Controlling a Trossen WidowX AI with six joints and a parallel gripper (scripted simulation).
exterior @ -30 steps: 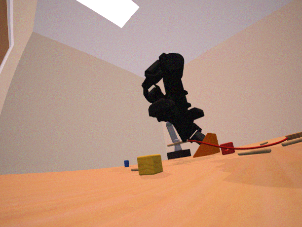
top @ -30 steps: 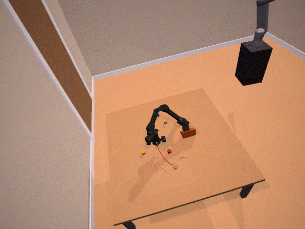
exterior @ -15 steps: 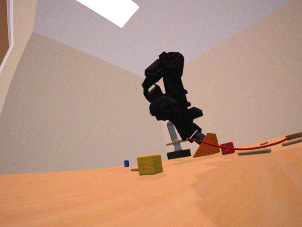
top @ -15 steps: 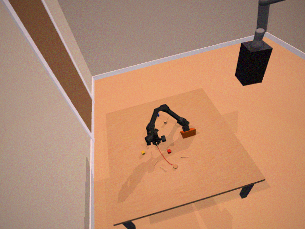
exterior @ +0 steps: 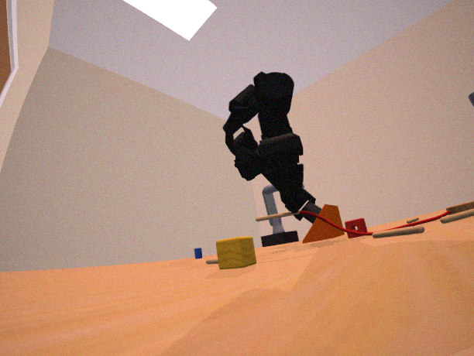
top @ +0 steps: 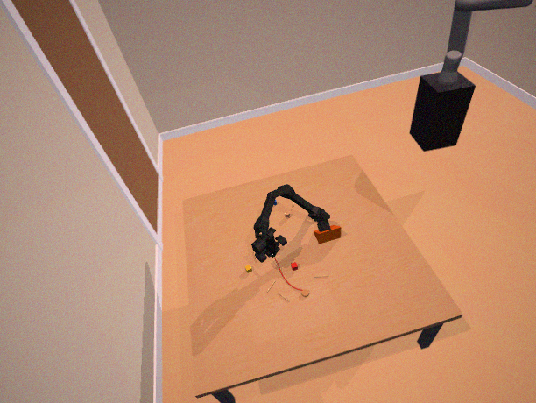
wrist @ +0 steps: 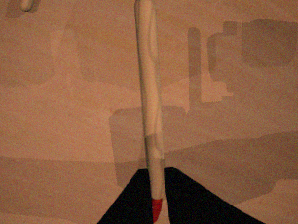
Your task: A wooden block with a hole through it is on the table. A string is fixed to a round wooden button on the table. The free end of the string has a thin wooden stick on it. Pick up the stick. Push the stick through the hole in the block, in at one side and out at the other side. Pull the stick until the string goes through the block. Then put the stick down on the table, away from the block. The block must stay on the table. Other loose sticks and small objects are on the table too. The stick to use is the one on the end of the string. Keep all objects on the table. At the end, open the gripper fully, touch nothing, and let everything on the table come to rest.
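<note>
The red block is 11 cm behind my gripper tip, 6 cm to the left of it and 4 cm below it. The rest, counted from my gripper tip: round wooden button (13 cm behind, 22 cm to the left, 5 cm below); yellow cube (15 cm ahead, 2 cm to the left, 5 cm below); thin wooden stick (1 cm ahead, 1 cm to the right).
</note>
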